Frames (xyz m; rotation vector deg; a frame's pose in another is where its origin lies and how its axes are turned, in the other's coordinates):
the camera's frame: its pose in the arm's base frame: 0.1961 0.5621 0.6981 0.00 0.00 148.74
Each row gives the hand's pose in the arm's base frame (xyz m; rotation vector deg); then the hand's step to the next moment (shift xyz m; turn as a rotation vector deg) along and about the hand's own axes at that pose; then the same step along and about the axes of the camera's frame.
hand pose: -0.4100 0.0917 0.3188 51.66 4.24 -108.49
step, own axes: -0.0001 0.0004 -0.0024 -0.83 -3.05 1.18
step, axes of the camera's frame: -0.0010 -0.0016 -0.0015 3.35 0.09 0.37
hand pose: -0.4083 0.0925 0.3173 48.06 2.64 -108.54
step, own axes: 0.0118 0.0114 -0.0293 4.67 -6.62 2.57
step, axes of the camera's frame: -0.0206 -0.0084 -0.0252 5.95 5.36 -2.86
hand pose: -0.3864 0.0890 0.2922 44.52 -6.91 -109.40
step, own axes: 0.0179 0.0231 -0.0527 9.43 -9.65 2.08
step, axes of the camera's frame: -0.0434 -0.0115 -0.0402 7.53 9.22 -6.68
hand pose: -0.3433 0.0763 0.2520 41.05 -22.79 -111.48
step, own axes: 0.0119 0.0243 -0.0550 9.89 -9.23 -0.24
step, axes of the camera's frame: -0.0513 -0.0075 -0.0327 5.87 8.85 -8.39
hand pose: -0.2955 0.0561 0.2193 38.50 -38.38 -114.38
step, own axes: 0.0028 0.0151 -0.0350 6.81 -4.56 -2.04
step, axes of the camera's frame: -0.0351 -0.0026 -0.0150 1.46 5.89 -5.87
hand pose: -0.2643 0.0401 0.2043 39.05 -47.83 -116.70
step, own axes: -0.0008 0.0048 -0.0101 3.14 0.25 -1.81
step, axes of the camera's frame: -0.0108 -0.0011 -0.0027 -1.50 2.95 -1.49
